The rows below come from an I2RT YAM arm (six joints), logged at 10 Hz.
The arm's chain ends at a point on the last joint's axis. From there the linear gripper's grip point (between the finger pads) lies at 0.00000 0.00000 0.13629 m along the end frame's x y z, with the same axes.
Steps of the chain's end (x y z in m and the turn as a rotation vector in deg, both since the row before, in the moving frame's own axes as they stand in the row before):
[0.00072, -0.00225, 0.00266, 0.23, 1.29, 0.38]
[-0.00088, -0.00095, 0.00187, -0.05, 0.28, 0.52]
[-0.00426, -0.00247, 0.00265, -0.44, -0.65, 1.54]
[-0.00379, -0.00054, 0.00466, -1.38, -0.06, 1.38]
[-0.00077, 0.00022, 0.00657, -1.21, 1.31, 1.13]
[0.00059, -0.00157, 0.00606, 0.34, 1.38, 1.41]
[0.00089, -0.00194, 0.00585, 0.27, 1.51, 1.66]
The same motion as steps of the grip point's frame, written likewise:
[0.00379, -0.00279, 0.00262, 0.23, 1.29, 0.38]
[-0.00021, -0.00083, 0.00187, -0.05, 0.28, 0.52]
[-0.00582, -0.00144, 0.00264, -0.44, -0.65, 1.54]
[-0.00397, 0.00274, 0.00462, -1.38, -0.06, 1.38]
[0.00232, 0.00313, 0.00650, -1.21, 1.31, 1.13]
[0.00388, -0.00234, 0.00602, 0.34, 1.38, 1.41]
[0.00449, -0.00253, 0.00580, 0.27, 1.51, 1.66]

